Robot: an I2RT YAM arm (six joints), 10 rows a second.
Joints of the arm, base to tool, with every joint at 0 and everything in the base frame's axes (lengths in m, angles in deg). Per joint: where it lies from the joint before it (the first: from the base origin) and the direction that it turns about. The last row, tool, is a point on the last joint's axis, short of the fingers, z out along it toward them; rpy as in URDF.
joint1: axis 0 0 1 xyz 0 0 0.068
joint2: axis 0 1 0 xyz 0.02 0.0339 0.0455
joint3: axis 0 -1 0 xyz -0.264 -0.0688 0
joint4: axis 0 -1 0 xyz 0.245 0.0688 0.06
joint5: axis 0 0 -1 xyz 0.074 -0.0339 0.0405
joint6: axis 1 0 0 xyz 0.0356 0 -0.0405
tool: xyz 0 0 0 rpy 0 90 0
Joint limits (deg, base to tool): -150..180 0..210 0..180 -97..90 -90..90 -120..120
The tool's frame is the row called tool.
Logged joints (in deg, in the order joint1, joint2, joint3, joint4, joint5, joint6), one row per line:
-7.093, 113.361, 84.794, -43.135, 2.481, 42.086
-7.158, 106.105, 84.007, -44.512, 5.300, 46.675
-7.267, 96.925, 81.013, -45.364, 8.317, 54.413
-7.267, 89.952, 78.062, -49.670, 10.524, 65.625
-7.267, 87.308, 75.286, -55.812, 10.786, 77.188
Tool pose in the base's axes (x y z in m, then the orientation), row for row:
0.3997, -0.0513, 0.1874, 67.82, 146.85, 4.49
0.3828, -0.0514, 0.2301, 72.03, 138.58, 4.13
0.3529, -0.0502, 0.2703, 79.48, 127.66, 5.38
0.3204, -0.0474, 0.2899, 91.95, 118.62, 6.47
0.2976, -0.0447, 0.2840, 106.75, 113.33, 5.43
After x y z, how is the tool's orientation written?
As a rotation vector, in degrees.
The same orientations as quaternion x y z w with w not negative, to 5 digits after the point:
0.41385, 0.89611, 0.02740, 0.15801
0.45115, 0.86799, 0.02587, 0.20589
0.51076, 0.82037, 0.03457, 0.25480
0.59154, 0.76311, 0.04162, 0.25693
0.67000, 0.71130, 0.03408, 0.20975

